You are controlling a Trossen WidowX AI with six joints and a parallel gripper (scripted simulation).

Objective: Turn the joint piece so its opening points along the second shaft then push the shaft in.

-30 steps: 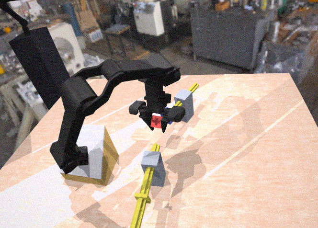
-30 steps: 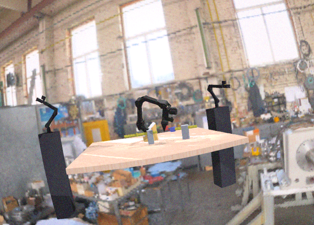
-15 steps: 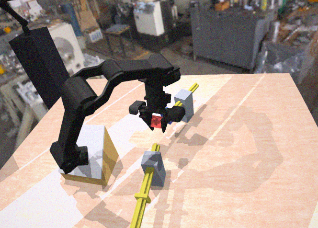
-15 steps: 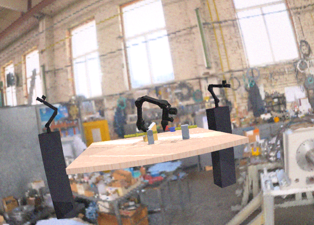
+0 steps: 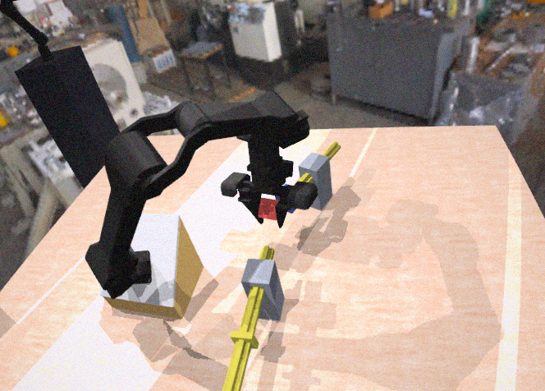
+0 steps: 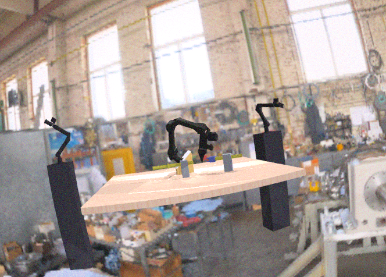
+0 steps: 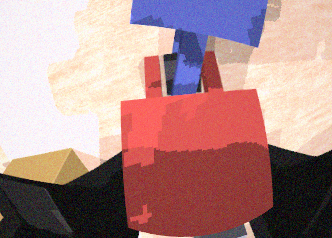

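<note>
The red joint piece is 3 cm above my gripper tip, 2 cm to the left of it and 1 cm ahead of it.
</note>
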